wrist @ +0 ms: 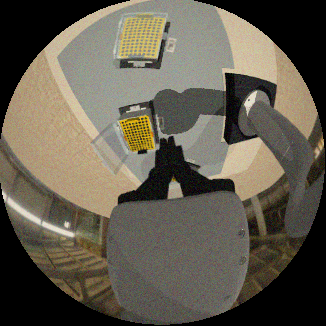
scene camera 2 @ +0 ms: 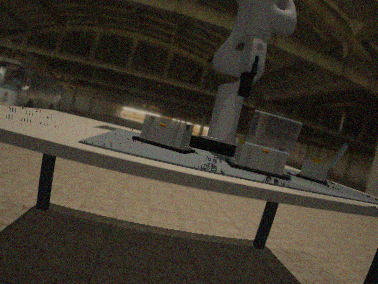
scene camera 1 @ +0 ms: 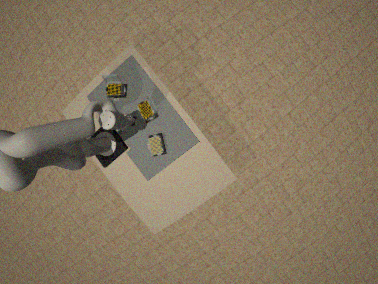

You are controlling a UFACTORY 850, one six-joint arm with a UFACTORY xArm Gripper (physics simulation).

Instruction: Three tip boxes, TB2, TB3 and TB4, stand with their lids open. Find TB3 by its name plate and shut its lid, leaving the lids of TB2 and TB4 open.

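Observation:
Three tip boxes stand on the grey mat. The nearest in scene camera 1 (scene camera 1: 156,144) is the left one in scene camera 2 (scene camera 2: 165,132) and the top one in the wrist view (wrist: 142,37); its clear lid lies down over its tips. The middle box (scene camera 1: 146,109) (scene camera 2: 261,158) (wrist: 137,134) has its lid (scene camera 2: 276,131) (wrist: 111,148) standing open. The far box (scene camera 1: 116,90) (scene camera 2: 314,168) has its lid (scene camera 2: 339,157) tilted open; the gripper mostly hides it in the wrist view. The name plates are too blurred to read. My gripper (scene camera 2: 243,95) (wrist: 168,145) is shut and empty, above the boxes.
The grey mat (scene camera 1: 175,137) (wrist: 200,55) lies on the pale table (scene camera 1: 195,185) (scene camera 2: 75,150). The black arm base plate (scene camera 1: 106,161) (wrist: 232,107) is beside the mat. A small pale tag (wrist: 171,45) lies beside the lidded box. The arm reaches over the table edge.

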